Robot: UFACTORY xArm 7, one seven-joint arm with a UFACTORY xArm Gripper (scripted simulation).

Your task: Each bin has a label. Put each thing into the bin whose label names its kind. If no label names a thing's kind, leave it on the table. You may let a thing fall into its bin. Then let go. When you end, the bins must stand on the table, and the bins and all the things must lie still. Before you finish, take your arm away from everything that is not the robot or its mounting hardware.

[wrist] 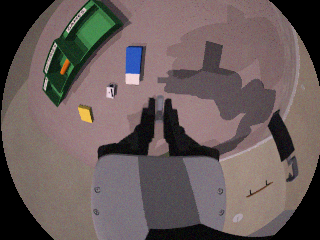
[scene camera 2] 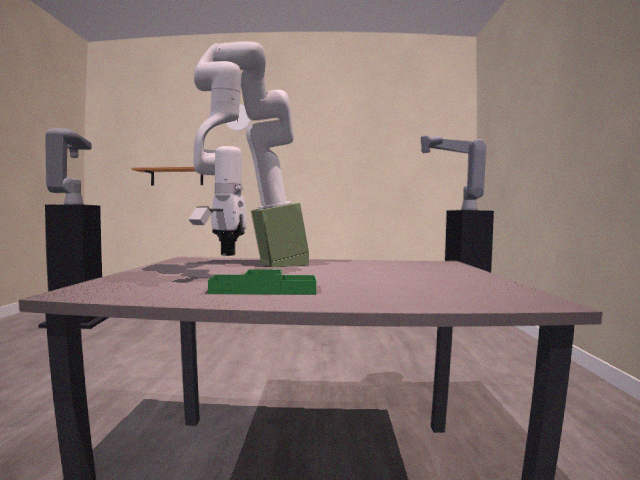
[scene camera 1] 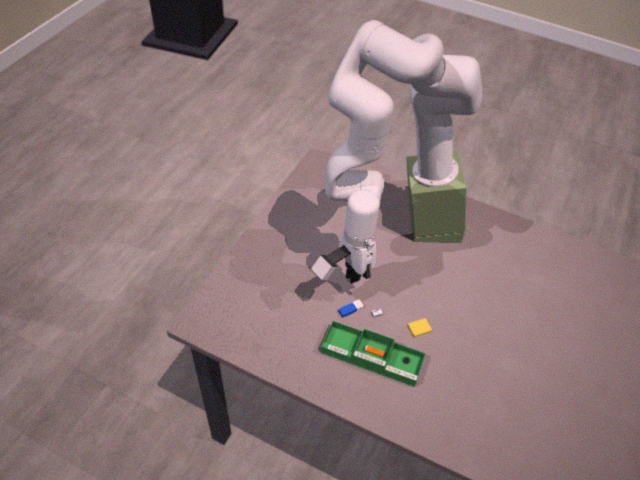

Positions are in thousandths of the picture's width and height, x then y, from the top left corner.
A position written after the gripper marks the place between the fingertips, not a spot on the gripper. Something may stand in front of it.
The gripper shows in the wrist view (498, 444), in scene camera 2 (357, 532) and in scene camera 1 (552, 580).
